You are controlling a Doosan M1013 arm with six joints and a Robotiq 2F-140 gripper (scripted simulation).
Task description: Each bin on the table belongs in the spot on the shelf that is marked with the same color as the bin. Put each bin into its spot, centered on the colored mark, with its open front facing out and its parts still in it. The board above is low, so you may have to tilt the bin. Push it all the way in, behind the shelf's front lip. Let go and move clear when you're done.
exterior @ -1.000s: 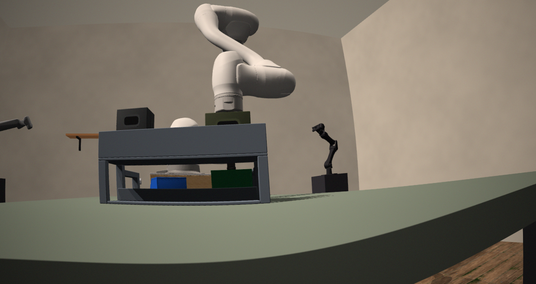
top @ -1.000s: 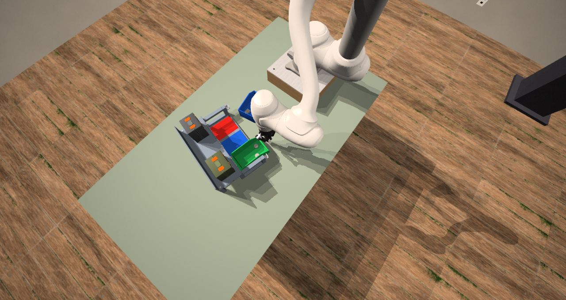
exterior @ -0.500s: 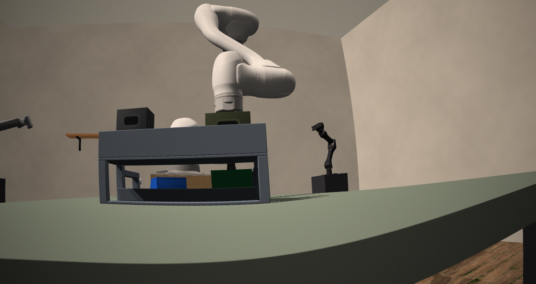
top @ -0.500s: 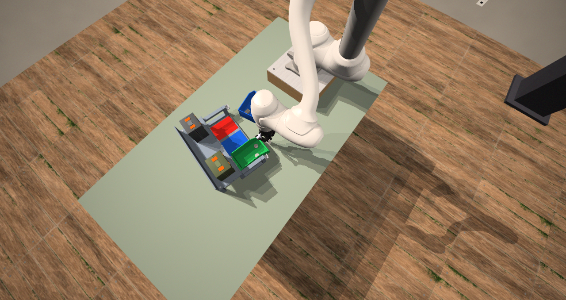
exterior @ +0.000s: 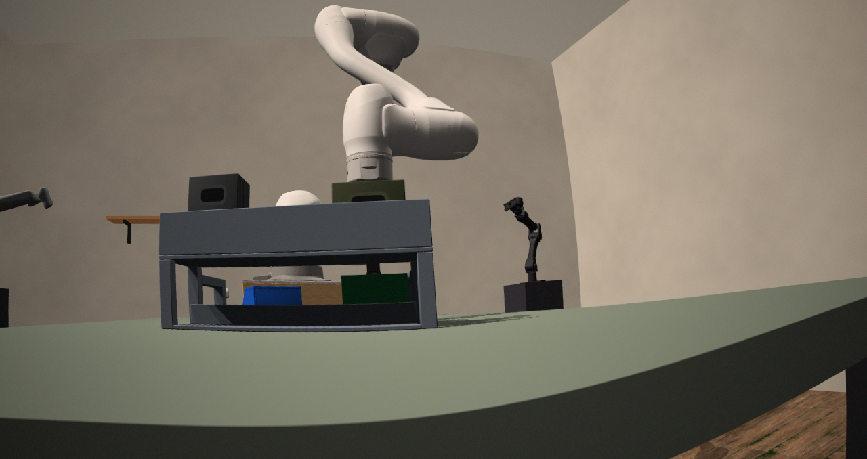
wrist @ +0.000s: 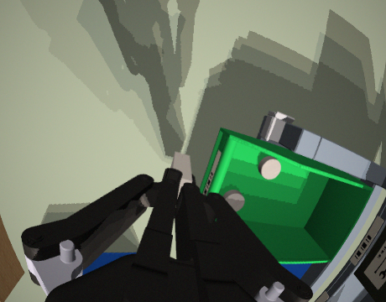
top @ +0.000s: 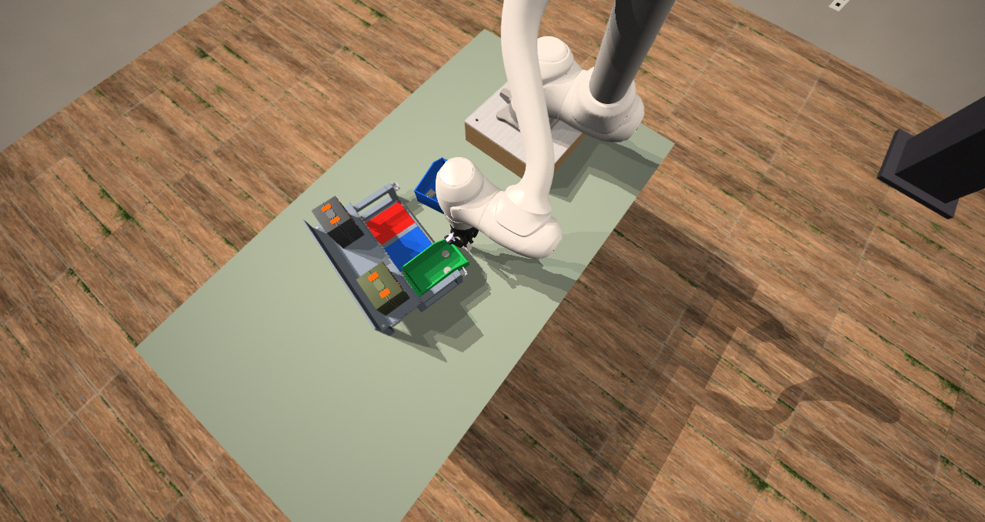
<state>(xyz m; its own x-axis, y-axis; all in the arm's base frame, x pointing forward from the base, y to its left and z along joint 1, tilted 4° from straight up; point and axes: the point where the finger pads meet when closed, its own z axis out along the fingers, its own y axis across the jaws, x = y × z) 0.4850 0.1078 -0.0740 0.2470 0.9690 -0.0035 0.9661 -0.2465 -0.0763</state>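
Now: the green bin 11 cm ahead of my hand and 3 cm to the right of it. Round my hand: black box: 20 cm ahead, 29 cm to the right, 11 cm above; then olive box: 26 cm ahead, 7 cm to the right, 10 cm above; then blue bin: 12 cm behind, 20 cm to the right, 1 cm below.
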